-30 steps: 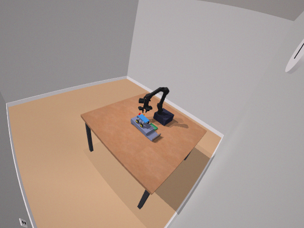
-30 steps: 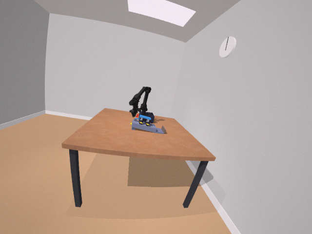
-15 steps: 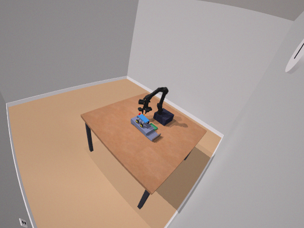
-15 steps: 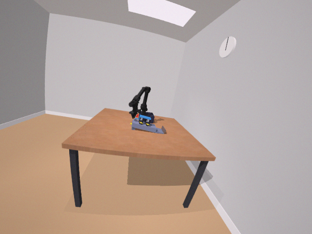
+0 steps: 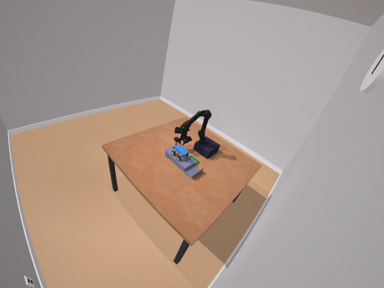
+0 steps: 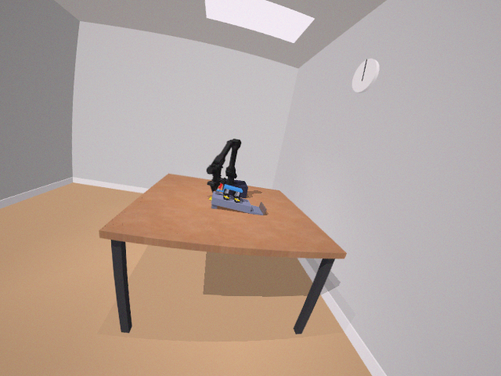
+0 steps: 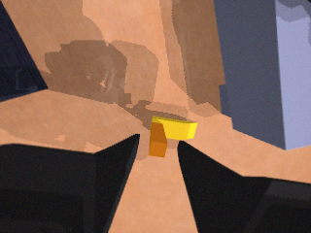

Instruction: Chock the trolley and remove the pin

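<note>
The yellow chock lies 30 mm below my gripper tip, 20 mm ahead of it and 10 mm to the right of it. Round my gripper tip: blue trolley: 170 mm ahead, 100 mm to the left, 60 mm above; then grey ramp: 170 mm ahead, 110 mm to the left, 10 mm below; then red-headed stop pin: 140 mm ahead, 80 mm above, 10 mm to the left.
</note>
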